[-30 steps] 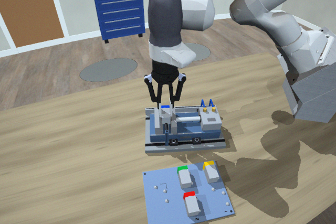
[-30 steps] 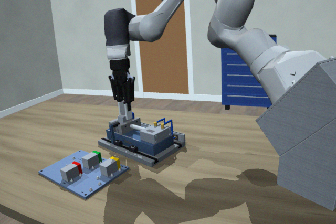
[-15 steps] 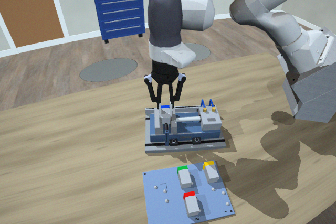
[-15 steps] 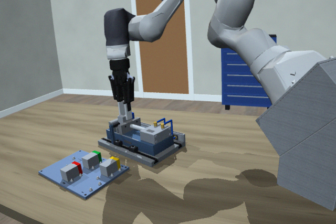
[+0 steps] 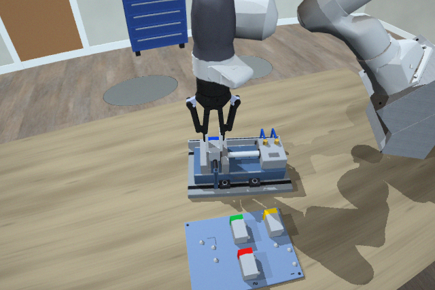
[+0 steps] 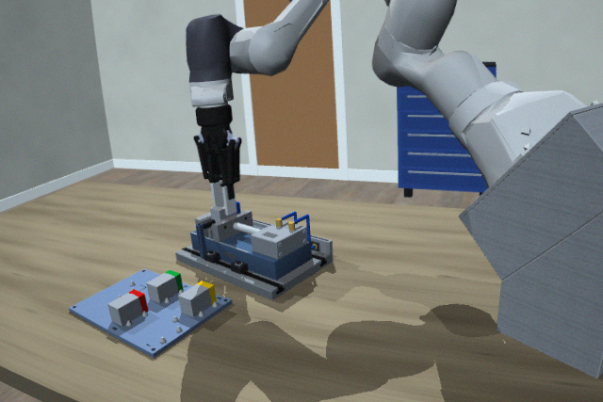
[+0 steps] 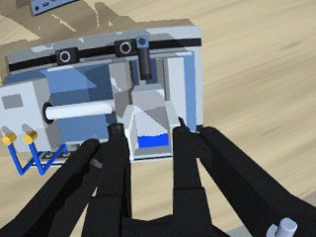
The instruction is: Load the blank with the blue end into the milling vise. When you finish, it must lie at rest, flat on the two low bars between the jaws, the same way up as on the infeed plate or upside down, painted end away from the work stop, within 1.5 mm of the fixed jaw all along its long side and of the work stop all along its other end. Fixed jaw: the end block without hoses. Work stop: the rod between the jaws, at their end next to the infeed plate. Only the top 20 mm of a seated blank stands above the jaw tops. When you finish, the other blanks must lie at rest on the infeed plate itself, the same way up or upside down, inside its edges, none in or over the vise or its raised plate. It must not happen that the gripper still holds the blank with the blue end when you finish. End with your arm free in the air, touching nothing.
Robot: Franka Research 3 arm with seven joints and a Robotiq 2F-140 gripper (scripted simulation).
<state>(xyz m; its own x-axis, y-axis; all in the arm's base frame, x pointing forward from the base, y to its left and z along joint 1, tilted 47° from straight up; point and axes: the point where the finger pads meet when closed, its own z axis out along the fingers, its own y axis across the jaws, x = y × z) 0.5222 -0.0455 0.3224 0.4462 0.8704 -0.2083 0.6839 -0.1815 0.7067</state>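
Right now the blue-ended blank is 4 cm below my hand. From my hand the other things lie so: hosed jaw block (13 cm behind, 10 cm to the left, 6 cm below); fixed jaw (6 cm below, 3 cm ahead, 1 cm to the right); work stop rod (4 cm to the left, 4 cm below, 3 cm ahead).
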